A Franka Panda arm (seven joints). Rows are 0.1 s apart.
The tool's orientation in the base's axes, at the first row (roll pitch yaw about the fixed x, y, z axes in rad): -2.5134 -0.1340 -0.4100
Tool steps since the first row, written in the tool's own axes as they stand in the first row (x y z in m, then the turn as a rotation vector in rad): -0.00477 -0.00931 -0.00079 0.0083 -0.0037 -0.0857; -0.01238 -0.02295 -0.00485 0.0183 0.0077 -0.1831; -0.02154 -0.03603 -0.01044 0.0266 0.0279 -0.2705; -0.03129 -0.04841 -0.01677 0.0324 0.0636 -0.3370; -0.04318 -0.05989 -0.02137 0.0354 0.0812 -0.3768; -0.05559 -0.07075 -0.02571 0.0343 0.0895 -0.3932; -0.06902 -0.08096 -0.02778 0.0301 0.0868 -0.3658; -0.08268 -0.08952 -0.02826 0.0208 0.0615 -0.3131; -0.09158 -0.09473 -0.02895 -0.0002 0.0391 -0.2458; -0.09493 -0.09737 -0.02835 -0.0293 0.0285 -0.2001
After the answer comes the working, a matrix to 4 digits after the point.
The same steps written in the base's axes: -0.00227 0.00869 0.00542 -0.0201 -0.0429 0.0720; -0.00712 0.02023 0.01560 -0.0463 -0.1040 0.1448; -0.01403 0.03120 0.02648 -0.0730 -0.1662 0.2042; -0.02190 0.04148 0.03746 -0.0988 -0.2291 0.2375; -0.03137 0.05278 0.04625 -0.1138 -0.2636 0.2596; -0.04137 0.06392 0.05439 -0.1223 -0.2777 0.2677; -0.05171 0.07610 0.06021 -0.1163 -0.2604 0.2468; -0.06214 0.08788 0.06375 -0.1009 -0.2110 0.2180; -0.06916 0.09508 0.06615 -0.0919 -0.1520 0.1743; -0.07134 0.09874 0.06676 -0.1005 -0.1097 0.1399
The tool's axes in the first row as the columns of a matrix, in the base's axes (rounded; the answer above uses it unrounded):
0.9089 -0.2505 0.3334
-0.3950 -0.7733 0.4959
0.1336 -0.5824 -0.8018

